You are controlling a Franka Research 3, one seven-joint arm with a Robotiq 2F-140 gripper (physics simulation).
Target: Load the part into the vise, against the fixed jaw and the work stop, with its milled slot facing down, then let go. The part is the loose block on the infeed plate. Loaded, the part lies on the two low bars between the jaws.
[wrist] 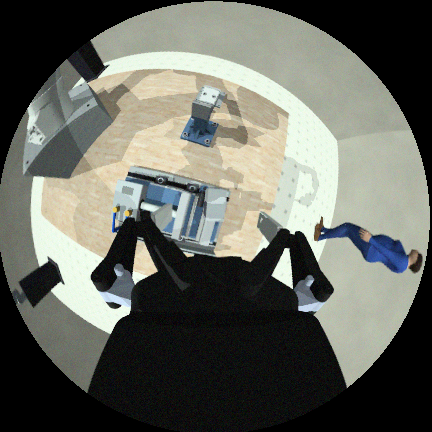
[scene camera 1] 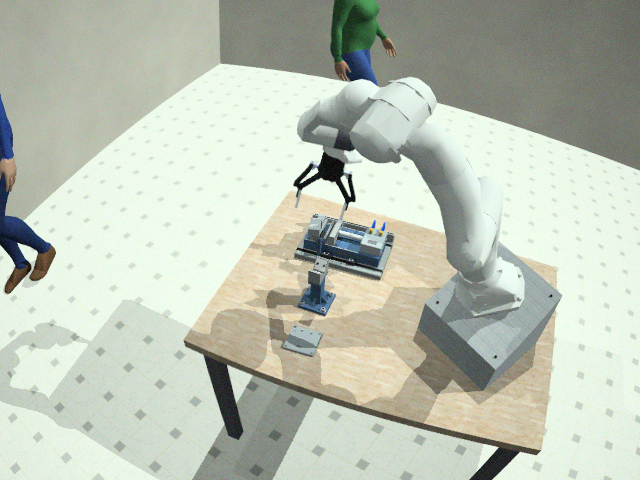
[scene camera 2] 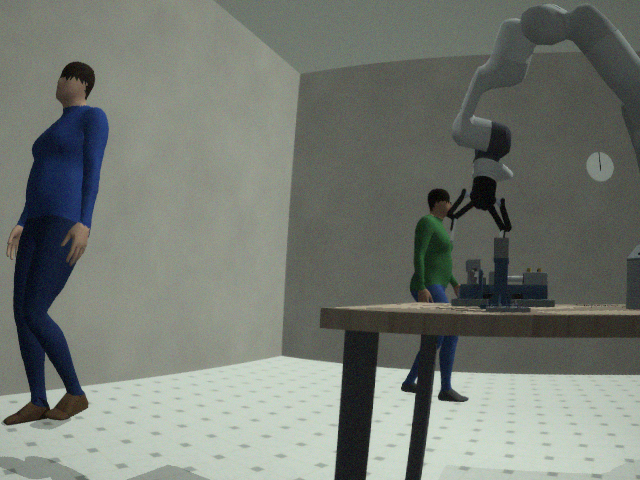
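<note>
My gripper (scene camera 1: 320, 212) (scene camera 2: 477, 238) (wrist: 215, 214) is wide open and empty above the vise (scene camera 1: 343, 260) (wrist: 128, 187). In the wrist view one finger hangs over the spindle side and the other beyond the fixed-jaw end. A grey block shape (scene camera 1: 313, 227) (scene camera 2: 473, 265) (wrist: 216, 204) stands at the fixed-jaw end, higher than the moving jaw (scene camera 1: 336, 231) (wrist: 184, 212). I cannot tell how much of it is the part and how much is the jaw, nor which way the slot faces. The grey plate (scene camera 1: 302, 339) near the front edge shows a low raised shape.
A blue pedestal (scene camera 1: 316, 298) (scene camera 2: 500, 279) (wrist: 201, 131) with a grey head stands in front of the vise. Two blue-and-yellow fittings (scene camera 1: 377, 228) rise from the vise's right end. The arm's grey base block (scene camera 1: 465, 343) is at the right. Two people stand beyond the table.
</note>
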